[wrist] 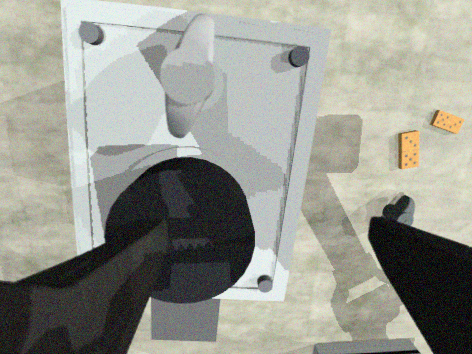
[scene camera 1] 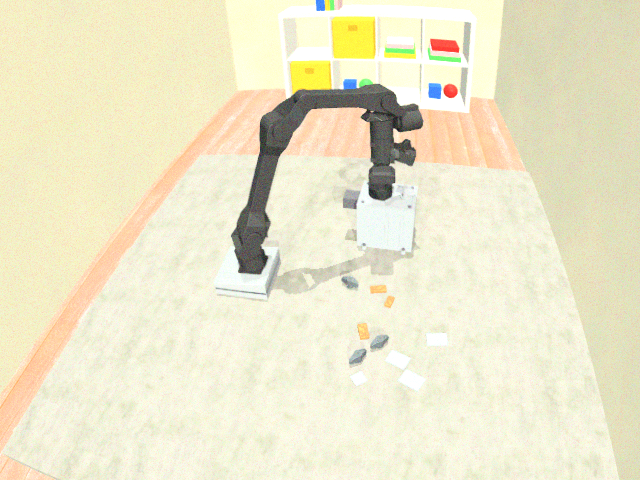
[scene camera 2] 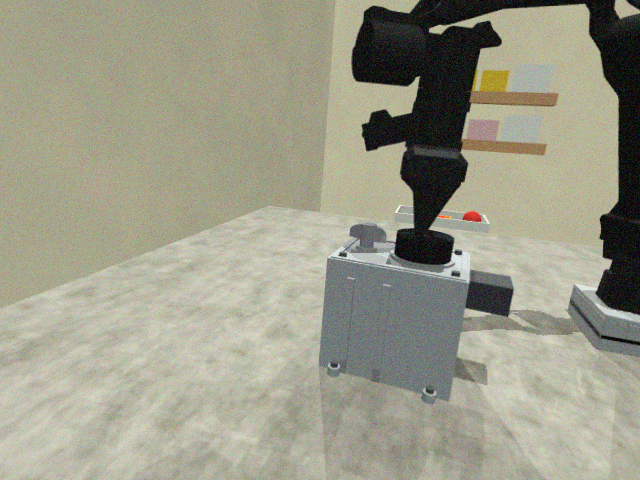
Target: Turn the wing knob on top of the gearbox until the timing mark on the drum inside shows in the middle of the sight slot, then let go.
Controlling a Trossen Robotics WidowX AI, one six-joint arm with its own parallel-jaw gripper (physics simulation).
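Seen in the pictures: gripper, fingertip midpoint: (wrist: pixel 267 228) (scene camera 1: pixel 382 192) (scene camera 2: pixel 419 224); arm's base at its link origin: (scene camera 1: pixel 253 264) (scene camera 2: pixel 626 305).
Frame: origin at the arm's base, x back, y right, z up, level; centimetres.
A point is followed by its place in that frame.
The pale grey gearbox (scene camera 1: pixel 385 224) @(x -31.2, y -16.4, z 3.9 cm) (scene camera 2: pixel 403 330) @(x -29.5, y -28.9, z 2.2 cm) (wrist: pixel 260 100) @(x -35.1, y -19.6, z 8.8 cm) stands upright on the mat. Its grey wing knob (scene camera 2: pixel 367 233) @(x -35.5, y -23.7, z 11.0 cm) (wrist: pixel 187 82) @(x -35.4, y -22.7, z 12.0 cm) sits on top near one edge, with its wings lengthwise in the wrist view. A wide black round cap (scene camera 1: pixel 380 192) (scene camera 2: pixel 423 249) @(x -28.8, y -26.1, z 10.8 cm) (wrist: pixel 220 200) @(x -31.0, y -21.3, z 11.6 cm) stands beside it. My gripper (scene camera 2: pixel 421 235) @(x -30.0, y -19.3, z 12.0 cm) (wrist: pixel 267 228) @(x -30.0, y -19.3, z 12.0 cm) is open and points down at the cap's level. One finger overlaps the cap in the wrist view; the other lies beyond the gearbox's right edge. The knob is outside the fingers. Contact with the cap cannot be told. I cannot make out the sight slot or timing mark.
A dark block (scene camera 1: pixel 351 199) @(x -21.5, y -21.0, z 7.6 cm) (scene camera 2: pixel 490 293) @(x -21.3, y -25.3, z 6.8 cm) (wrist: pixel 185 322) @(x -20.7, y -23.0, z 7.8 cm) juts from the gearbox's side towards the arm base (scene camera 1: pixel 242 286) @(x 0.6, y 6.8, z -1.0 cm). Orange dominoes (scene camera 1: pixel 378 288) @(x -31.6, y -1.2, z -4.1 cm) (wrist: pixel 409 150) @(x -31.5, y -1.4, z -4.2 cm), grey stones (scene camera 1: pixel 349 282) @(x -24.4, y -0.6, z -2.5 cm) and white cards (scene camera 1: pixel 436 339) @(x -46.9, y 12.4, z -4.5 cm) lie on the mat. A white tray (scene camera 2: pixel 442 223) stands behind the gearbox in scene camera 2.
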